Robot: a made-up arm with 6 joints. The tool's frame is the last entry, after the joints. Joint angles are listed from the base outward. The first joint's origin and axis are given. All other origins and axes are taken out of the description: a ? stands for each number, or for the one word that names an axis. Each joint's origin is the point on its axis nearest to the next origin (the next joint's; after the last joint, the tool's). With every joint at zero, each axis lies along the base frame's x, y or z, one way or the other. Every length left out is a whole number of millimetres.
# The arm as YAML. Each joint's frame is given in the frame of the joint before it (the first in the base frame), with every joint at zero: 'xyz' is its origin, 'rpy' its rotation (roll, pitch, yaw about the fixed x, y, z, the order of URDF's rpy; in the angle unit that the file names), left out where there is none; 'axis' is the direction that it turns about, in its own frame. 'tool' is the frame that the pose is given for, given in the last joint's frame.
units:
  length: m
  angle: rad
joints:
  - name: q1
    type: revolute
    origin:
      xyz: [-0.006, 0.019, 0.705]
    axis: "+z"
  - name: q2
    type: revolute
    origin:
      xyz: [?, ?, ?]
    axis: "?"
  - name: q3
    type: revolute
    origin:
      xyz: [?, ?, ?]
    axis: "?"
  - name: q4
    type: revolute
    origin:
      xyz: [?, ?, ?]
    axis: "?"
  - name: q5
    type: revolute
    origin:
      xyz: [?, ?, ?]
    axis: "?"
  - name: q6
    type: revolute
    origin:
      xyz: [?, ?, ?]
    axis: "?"
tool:
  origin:
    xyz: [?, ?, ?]
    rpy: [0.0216, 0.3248, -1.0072]
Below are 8 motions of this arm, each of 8 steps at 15 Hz.
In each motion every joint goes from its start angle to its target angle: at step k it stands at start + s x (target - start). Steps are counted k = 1, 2, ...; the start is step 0. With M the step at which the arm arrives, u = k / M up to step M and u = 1 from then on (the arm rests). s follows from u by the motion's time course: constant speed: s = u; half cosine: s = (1 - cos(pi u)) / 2; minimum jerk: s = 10 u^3 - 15 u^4 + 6 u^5.
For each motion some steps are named. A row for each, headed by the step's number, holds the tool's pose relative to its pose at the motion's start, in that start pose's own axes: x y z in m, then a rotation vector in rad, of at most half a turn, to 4 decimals.
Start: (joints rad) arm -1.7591 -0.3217 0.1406 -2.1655 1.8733 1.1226
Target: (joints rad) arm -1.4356 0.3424 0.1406 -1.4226 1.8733 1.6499
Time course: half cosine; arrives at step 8
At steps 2, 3, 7, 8:
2: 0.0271 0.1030 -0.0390 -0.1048 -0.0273 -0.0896
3: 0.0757 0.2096 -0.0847 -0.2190 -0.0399 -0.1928
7: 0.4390 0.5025 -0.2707 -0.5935 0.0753 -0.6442
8: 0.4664 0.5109 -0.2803 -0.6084 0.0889 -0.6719

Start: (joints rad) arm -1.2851 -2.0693 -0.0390 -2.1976 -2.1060 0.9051
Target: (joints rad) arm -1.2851 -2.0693 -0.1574 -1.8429 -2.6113 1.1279
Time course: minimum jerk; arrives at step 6
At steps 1, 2, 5, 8:
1: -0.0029 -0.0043 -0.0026 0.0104 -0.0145 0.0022
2: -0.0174 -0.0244 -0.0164 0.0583 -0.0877 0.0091
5: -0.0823 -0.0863 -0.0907 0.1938 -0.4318 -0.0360
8: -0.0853 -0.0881 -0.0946 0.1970 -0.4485 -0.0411

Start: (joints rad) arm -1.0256 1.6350 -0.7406 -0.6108 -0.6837 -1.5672
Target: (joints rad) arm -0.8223 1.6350 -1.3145 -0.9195 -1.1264 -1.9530
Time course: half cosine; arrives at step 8
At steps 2, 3, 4, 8:
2: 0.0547 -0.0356 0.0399 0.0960 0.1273 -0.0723
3: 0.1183 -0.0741 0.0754 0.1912 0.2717 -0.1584
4: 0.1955 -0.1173 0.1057 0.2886 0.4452 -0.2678
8: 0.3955 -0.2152 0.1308 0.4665 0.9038 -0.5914

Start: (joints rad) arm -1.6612 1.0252 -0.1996 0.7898 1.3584 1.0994
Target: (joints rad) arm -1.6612 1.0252 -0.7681 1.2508 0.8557 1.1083
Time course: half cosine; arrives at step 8
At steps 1, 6, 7, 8:
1: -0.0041 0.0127 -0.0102 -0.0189 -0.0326 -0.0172
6: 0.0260 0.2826 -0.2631 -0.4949 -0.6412 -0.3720
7: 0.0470 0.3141 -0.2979 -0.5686 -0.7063 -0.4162
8: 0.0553 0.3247 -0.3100 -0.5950 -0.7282 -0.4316

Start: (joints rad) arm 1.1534 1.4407 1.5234 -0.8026 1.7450 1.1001
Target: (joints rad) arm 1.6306 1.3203 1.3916 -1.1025 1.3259 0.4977
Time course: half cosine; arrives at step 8
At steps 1, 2, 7, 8:
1: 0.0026 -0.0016 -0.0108 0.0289 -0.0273 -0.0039
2: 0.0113 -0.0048 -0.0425 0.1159 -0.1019 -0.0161
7: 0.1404 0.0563 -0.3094 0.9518 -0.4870 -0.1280
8: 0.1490 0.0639 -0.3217 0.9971 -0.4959 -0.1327

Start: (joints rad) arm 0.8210 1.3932 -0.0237 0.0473 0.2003 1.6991
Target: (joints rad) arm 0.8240 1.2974 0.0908 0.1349 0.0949 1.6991
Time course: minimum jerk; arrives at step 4
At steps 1, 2, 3, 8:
1: -0.0030 0.0035 -0.0016 -0.0097 -0.0055 0.0063
2: -0.0147 0.0168 -0.0082 -0.0461 -0.0273 0.0307
3: -0.0263 0.0294 -0.0157 -0.0814 -0.0501 0.0559
8: -0.0293 0.0326 -0.0178 -0.0904 -0.0562 0.0626

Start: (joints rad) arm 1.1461 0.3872 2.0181 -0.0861 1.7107 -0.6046
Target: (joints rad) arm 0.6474 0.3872 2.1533 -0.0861 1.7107 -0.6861
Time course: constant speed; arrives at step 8
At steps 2, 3, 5, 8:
2: 0.0388 0.0066 0.0403 -0.0478 -0.1051 0.0334
3: 0.0557 0.0114 0.0613 -0.0702 -0.1588 0.0493
5: 0.0842 0.0235 0.1045 -0.1122 -0.2683 0.0794
8: 0.1137 0.0469 0.1700 -0.1672 -0.4376 0.1213

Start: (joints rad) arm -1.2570 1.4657 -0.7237 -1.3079 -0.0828 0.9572
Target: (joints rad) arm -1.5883 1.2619 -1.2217 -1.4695 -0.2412 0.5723
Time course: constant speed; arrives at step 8
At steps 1, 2, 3, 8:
1: 0.0133 -0.0769 0.0056 0.1173 -0.0111 -0.0745
2: 0.0236 -0.1523 0.0035 0.2344 -0.0191 -0.1530
3: 0.0309 -0.2254 -0.0058 0.3511 -0.0240 -0.2353
8: 0.0169 -0.5304 -0.1440 0.9280 -0.0077 -0.6873

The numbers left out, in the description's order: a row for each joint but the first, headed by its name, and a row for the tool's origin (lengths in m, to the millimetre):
q2: xyz 0.016 0.044 0.0, axis +y
q3: xyz 0.001 0.0 0.435, axis +y
q4: xyz -0.017 0.0 0.547, axis +z
q5: xyz -0.028 -0.012 0.0, axis +y
q6: xyz -0.021 0.0 0.205, axis +z
tool: xyz -0.01 -0.021 0.0

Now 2 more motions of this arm.
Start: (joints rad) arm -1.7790 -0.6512 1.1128 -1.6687 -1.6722 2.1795
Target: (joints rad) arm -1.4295 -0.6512 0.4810 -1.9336 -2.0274 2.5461
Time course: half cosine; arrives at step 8
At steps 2, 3, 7, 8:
2: -0.0478 -0.0018 -0.0247 -0.0428 -0.0199 -0.0571
3: -0.0968 0.0003 -0.0572 -0.0836 -0.0320 -0.1182
7: -0.2411 0.0463 -0.2308 -0.1634 0.0098 -0.3181
8: -0.2466 0.0506 -0.2425 -0.1634 0.0157 -0.3264

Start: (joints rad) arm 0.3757 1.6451 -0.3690 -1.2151 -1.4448 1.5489
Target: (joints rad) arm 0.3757 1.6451 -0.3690 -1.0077 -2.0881 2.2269
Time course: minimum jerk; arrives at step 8
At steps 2, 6, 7, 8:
2: -0.0119 0.0035 -0.0051 -0.0405 -0.0661 0.0639
6: -0.0893 0.0329 -0.0701 -0.4731 -0.5183 0.4413
7: -0.0955 0.0365 -0.0798 -0.5329 -0.5596 0.4689
8: -0.0966 0.0372 -0.0817 -0.5441 -0.5669 0.4737

